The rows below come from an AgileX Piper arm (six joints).
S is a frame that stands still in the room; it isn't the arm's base.
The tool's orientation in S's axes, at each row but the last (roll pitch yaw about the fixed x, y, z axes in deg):
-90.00 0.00 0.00
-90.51 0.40 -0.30
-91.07 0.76 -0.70
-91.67 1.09 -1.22
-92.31 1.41 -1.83
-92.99 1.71 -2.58
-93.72 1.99 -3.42
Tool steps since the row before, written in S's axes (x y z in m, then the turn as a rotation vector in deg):
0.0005 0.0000 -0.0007 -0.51 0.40 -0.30
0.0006 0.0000 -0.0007 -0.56 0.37 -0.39
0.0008 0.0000 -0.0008 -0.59 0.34 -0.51
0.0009 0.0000 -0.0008 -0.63 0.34 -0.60
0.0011 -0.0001 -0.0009 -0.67 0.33 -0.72
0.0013 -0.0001 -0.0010 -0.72 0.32 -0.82
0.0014 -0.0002 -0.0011 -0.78 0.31 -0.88
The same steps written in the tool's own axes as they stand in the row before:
0.0005 0.0007 0.0000 -0.51 0.30 0.40
0.0006 0.0007 0.0000 -0.56 0.39 0.37
0.0008 0.0008 0.0000 -0.59 0.51 0.34
0.0009 0.0008 0.0000 -0.63 0.60 0.34
0.0011 0.0009 0.0000 -0.66 0.72 0.34
0.0013 0.0010 0.0000 -0.71 0.83 0.33
0.0014 0.0011 0.0000 -0.77 0.89 0.32

